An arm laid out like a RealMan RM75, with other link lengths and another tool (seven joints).
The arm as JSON. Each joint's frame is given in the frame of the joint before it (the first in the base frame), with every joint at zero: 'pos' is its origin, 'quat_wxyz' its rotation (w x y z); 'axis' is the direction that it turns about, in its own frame. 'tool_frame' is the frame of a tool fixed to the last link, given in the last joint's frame.
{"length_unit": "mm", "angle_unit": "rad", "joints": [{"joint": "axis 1", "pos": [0.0, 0.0, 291.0], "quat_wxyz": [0.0, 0.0, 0.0, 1.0], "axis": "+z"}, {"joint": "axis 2", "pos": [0.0, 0.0, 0.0], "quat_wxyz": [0.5, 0.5, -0.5, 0.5], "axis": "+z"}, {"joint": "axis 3", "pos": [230.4, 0.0, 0.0], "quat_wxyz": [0.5, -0.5, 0.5, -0.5], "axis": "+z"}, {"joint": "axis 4", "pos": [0.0, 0.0, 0.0], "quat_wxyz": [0.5, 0.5, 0.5, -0.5], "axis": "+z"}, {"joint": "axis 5", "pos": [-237.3, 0.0, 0.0], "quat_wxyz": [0.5, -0.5, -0.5, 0.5], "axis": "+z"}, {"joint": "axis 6", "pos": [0.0, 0.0, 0.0], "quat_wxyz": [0.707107, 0.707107, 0.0, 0.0], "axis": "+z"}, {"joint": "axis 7", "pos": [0.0, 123.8, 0.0], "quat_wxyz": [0.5, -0.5, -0.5, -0.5], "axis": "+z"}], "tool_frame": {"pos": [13.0, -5.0, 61.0], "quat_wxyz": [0.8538, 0.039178, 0.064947, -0.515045]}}
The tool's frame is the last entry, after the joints.
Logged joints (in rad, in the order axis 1, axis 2, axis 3, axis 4, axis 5, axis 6, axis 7), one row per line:
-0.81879, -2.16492, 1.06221, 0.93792, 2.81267, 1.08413, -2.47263
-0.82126, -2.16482, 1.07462, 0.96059, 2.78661, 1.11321, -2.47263
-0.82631, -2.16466, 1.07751, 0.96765, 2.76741, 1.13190, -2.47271
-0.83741, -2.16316, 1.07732, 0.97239, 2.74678, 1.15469, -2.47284
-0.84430, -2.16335, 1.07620, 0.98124, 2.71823, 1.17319, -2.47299
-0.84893, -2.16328, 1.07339, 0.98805, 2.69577, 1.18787, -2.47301
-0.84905, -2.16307, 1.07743, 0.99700, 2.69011, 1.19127, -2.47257
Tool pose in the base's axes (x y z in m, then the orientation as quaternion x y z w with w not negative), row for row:
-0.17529, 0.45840, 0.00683, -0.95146, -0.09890, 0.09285, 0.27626
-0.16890, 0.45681, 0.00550, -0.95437, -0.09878, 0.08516, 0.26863
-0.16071, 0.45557, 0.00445, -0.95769, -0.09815, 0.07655, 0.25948
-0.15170, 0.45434, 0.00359, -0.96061, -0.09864, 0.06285, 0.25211
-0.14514, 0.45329, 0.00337, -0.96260, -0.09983, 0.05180, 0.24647
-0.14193, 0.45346, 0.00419, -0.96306, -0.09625, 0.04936, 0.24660
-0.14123, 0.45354, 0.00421, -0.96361, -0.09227, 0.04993, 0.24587
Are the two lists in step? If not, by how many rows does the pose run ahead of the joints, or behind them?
The pose runs 1 row ahead of the joints: the pose in row i belongs to the joints in row i + 1.
